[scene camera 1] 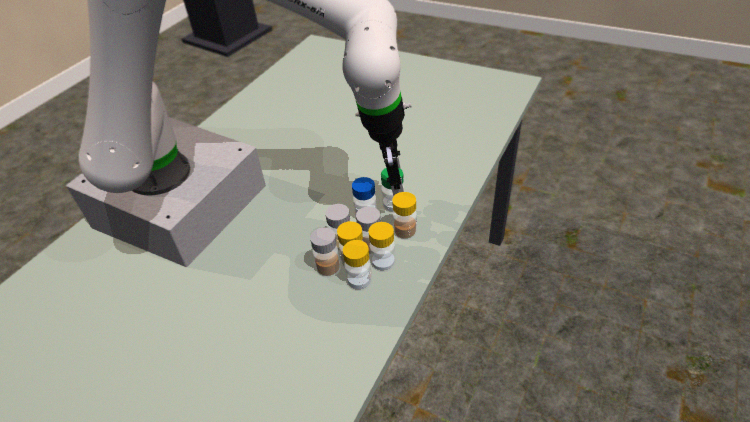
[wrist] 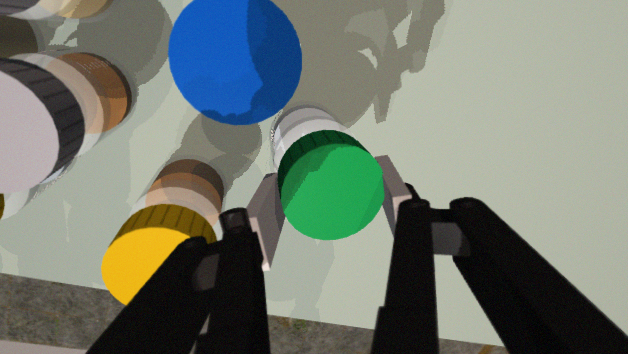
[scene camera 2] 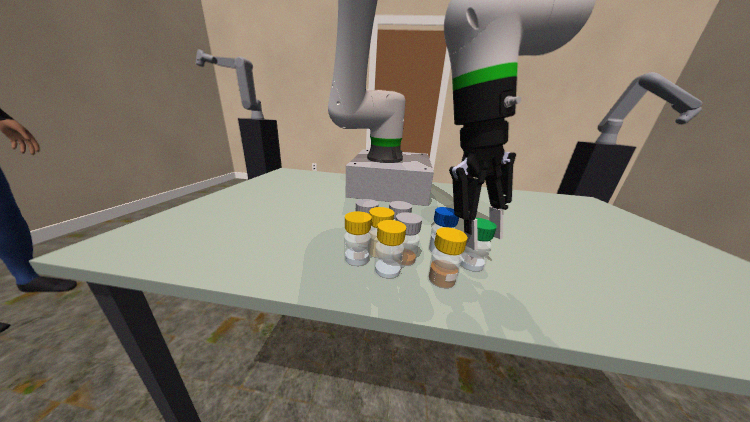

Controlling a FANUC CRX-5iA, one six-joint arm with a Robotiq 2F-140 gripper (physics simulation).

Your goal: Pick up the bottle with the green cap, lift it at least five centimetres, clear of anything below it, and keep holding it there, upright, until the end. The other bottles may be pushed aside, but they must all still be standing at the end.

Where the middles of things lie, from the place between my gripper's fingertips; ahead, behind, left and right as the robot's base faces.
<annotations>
Now: the green-capped bottle (scene camera 2: 473, 261) 2 cm below my hand, 1 cm to the right of it and 1 cm behind it. Also, from my hand: yellow-capped bottle (scene camera 2: 446, 259): 7 cm to the right, 7 cm ahead, 2 cm below; then blue-capped bottle (wrist: 239, 70): 8 cm to the right, 5 cm behind, 2 cm below.
</annotations>
